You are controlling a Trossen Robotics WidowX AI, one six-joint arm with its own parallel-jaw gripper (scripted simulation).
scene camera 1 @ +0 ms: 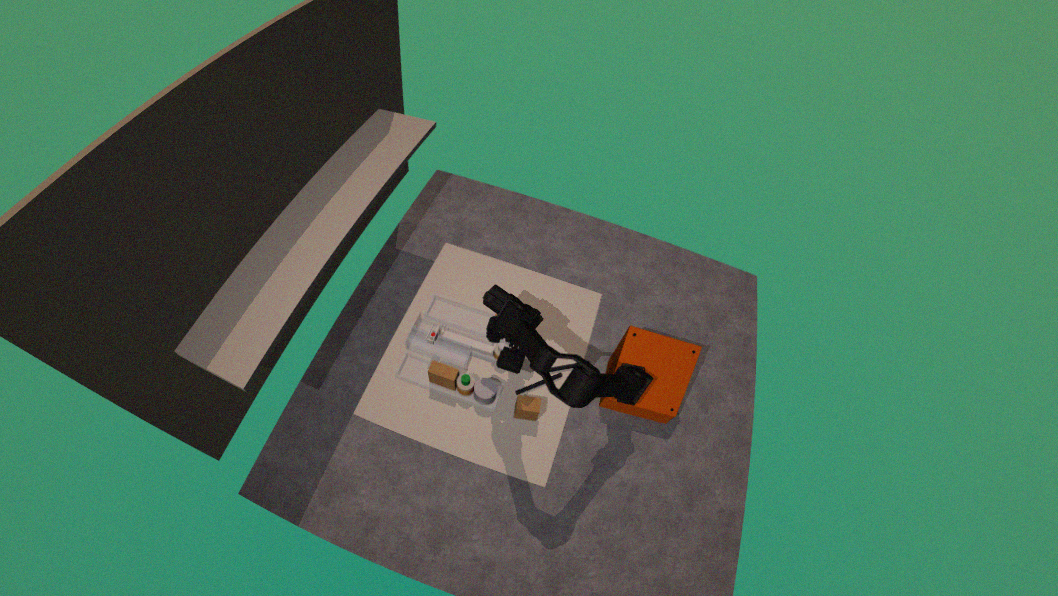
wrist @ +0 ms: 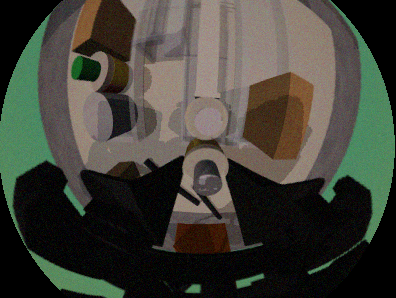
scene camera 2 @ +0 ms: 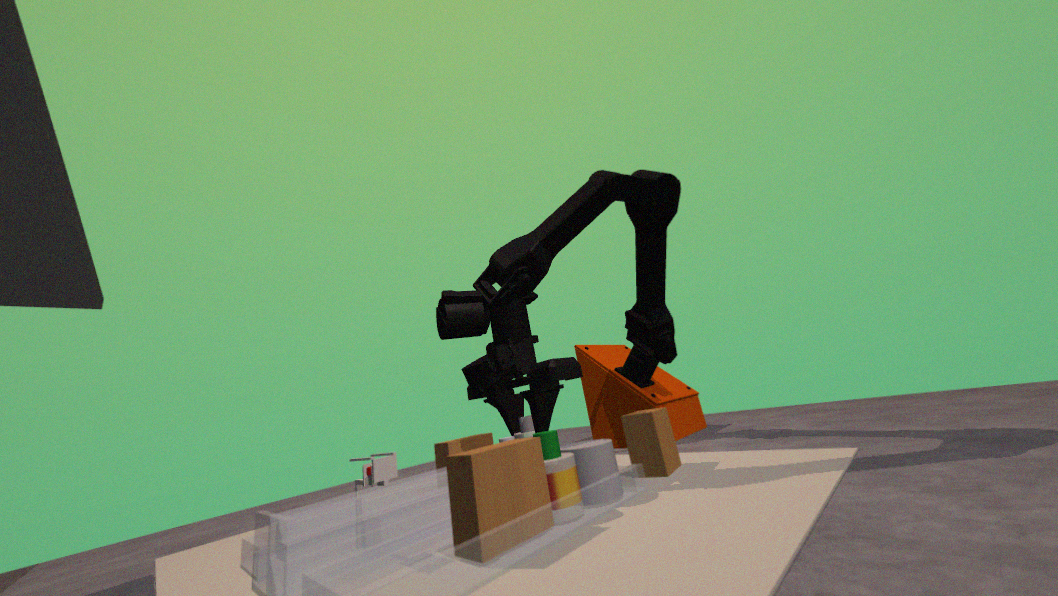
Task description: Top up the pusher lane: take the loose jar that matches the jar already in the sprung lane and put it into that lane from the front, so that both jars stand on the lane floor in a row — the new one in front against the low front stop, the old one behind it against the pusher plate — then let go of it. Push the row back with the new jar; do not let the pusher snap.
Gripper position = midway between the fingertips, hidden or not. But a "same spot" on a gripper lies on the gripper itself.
Scene:
gripper: scene camera 1 516, 352; wrist; scene camera 2
same spot on gripper: [scene camera 2: 541, 398] = [wrist: 159, 211]

